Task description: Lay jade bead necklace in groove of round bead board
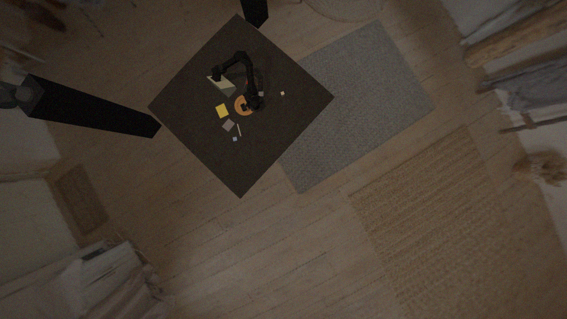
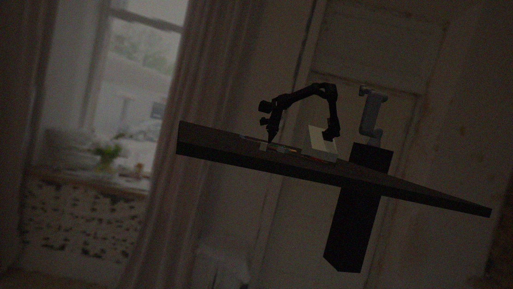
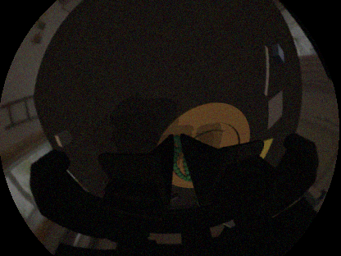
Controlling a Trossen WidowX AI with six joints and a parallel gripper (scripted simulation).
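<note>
Now: gripper tip 80 mm past the round bead board, 30 mm to the left of it and 10 mm above it. Also, from my gripper tip: white stick 250 mm to the right, 20 mm below, 20 mm ahead; then grey-white block 140 mm to the left, 20 mm behind, 10 mm below; then red item 210 mm behind, 150 mm to the left, 20 mm below.
</note>
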